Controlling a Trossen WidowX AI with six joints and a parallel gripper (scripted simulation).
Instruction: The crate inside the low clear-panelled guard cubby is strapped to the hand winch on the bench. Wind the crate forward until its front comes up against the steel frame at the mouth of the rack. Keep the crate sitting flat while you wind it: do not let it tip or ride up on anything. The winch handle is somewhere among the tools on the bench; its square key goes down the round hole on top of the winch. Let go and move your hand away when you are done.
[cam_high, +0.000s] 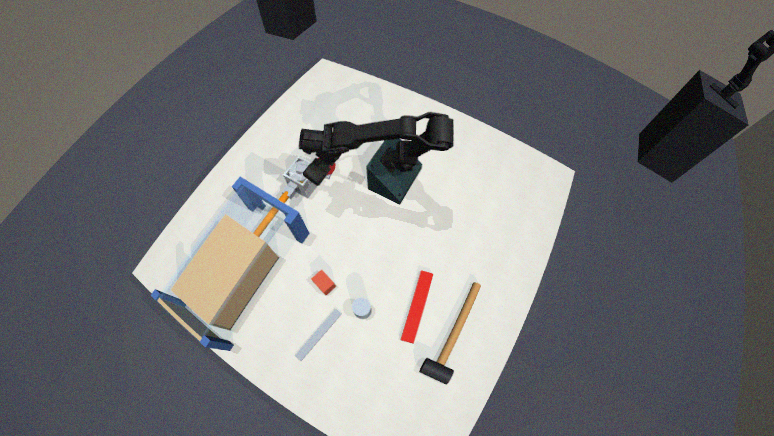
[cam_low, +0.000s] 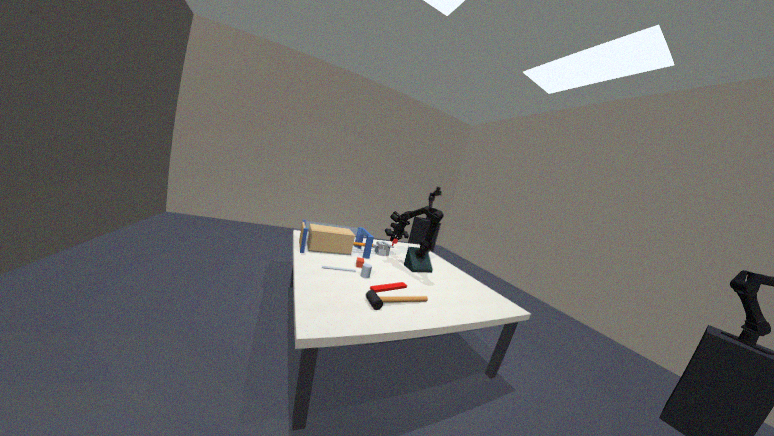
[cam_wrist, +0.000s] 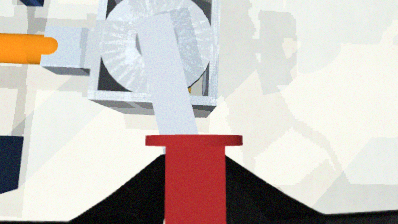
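The winch handle lies 30 mm below my gripper tip, 20 mm to the right of it and 10 mm ahead of it. Also, from my gripper tip: grey winch (100 mm below, 90 mm to the right, 10 mm ahead); then blue frame post (190 mm ahead, 80 mm to the right, 30 mm below); then red knob (20 mm to the left).
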